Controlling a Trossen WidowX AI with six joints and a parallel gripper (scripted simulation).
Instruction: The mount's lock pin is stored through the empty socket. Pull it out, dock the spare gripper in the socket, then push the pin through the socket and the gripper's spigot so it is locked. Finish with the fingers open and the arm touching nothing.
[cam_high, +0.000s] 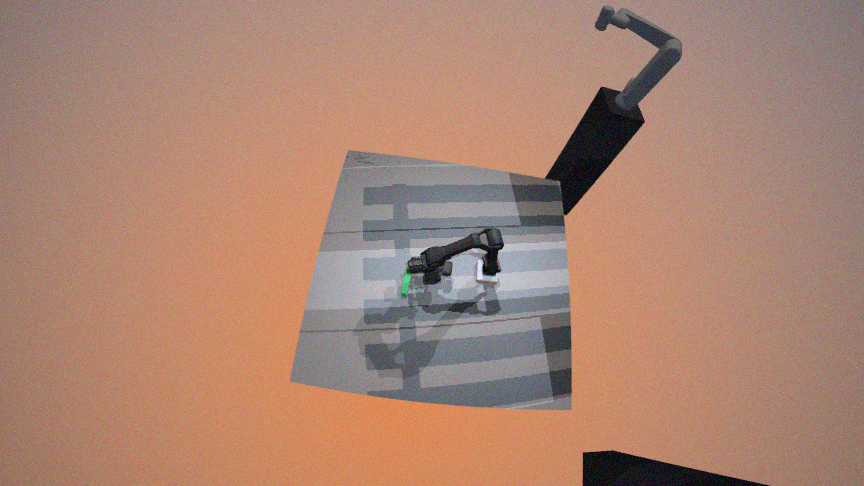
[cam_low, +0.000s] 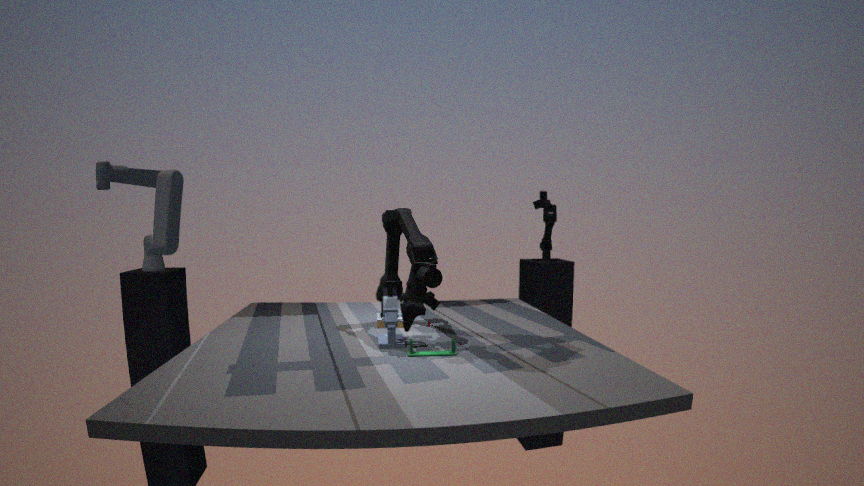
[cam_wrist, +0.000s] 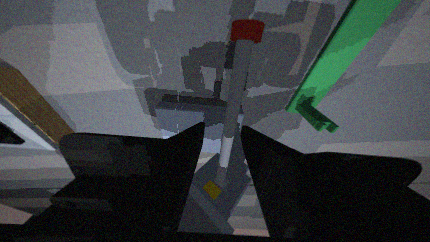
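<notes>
My gripper tip is 40 mm to the left of the socket and 10 mm past it. Round my gripper tip: green bracket 100 mm ahead, 70 mm to the left, 30 mm below; spare gripper 70 mm above, 40 mm to the right, 30 mm behind.
</notes>
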